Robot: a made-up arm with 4 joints.
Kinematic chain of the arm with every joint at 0, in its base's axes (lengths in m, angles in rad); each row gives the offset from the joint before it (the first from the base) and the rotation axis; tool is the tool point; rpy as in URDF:
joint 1: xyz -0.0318 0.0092 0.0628 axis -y
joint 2: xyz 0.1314 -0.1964 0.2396 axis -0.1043 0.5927 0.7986
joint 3: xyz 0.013 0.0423 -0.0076 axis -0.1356 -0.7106 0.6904
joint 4: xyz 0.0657 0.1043 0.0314 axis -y
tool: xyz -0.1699 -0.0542 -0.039 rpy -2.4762 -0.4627 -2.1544
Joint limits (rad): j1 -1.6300..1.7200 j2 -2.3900..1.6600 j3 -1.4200..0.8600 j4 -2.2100..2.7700
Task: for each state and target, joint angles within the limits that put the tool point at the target. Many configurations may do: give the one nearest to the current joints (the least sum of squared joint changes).
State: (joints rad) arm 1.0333 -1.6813 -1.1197 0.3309
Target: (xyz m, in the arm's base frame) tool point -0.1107 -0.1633 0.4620
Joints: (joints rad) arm 0.9357 -1.8935 -1.0591 0.6105
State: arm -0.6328 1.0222 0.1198 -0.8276
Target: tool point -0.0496 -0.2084 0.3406
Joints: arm 0.1198 0.8168 0.4607 -0.2190
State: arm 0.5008 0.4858 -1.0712 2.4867
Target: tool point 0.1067 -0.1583 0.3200
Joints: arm 0.9027 0.3828 -0.7910 2.6385
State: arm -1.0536 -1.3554 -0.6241 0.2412
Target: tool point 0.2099 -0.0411 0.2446
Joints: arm -0.3641 -0.4972 -1.0731 0.2644
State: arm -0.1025 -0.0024 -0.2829 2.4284
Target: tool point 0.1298 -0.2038 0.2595
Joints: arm 0.7281 0.0019 -1.0513 2.3697
